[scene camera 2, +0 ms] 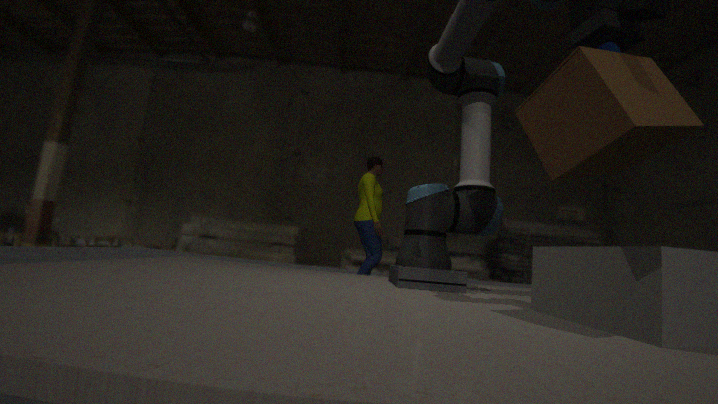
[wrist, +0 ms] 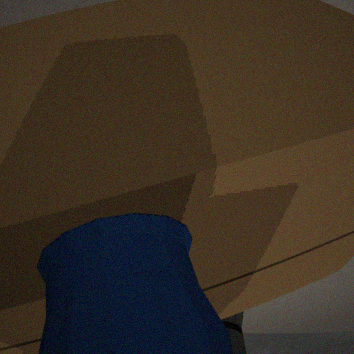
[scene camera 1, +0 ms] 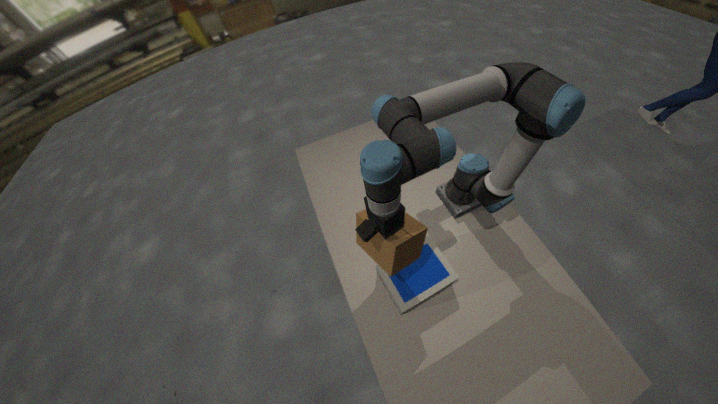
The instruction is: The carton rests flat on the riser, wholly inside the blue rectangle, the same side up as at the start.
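The brown carton [scene camera 1: 407, 252] [scene camera 2: 577, 115] [wrist: 280, 75] hangs in the air, clearly tilted, with a gap between it and the riser in scene camera 2. My suction gripper [scene camera 1: 388, 223] [scene camera 2: 610, 47] [wrist: 120, 280] has its blue cup at the carton's upper side and holds it; the contact itself is hidden. The pale grey riser [scene camera 1: 429, 291] [scene camera 2: 592, 286] stands below. Its blue rectangle [scene camera 1: 426, 273] shows in part in scene camera 1, where the carton covers its far left part. The riser and rectangle do not show in the wrist view.
The arm's base [scene camera 1: 457, 202] [scene camera 2: 429, 278] stands behind the riser on the pale table top [scene camera 1: 346, 190] [scene camera 2: 225, 321]. A person in a yellow top [scene camera 2: 369, 200] is behind the base in scene camera 2. A person's blue-clad legs [scene camera 1: 685, 97] show at the right edge of scene camera 1.
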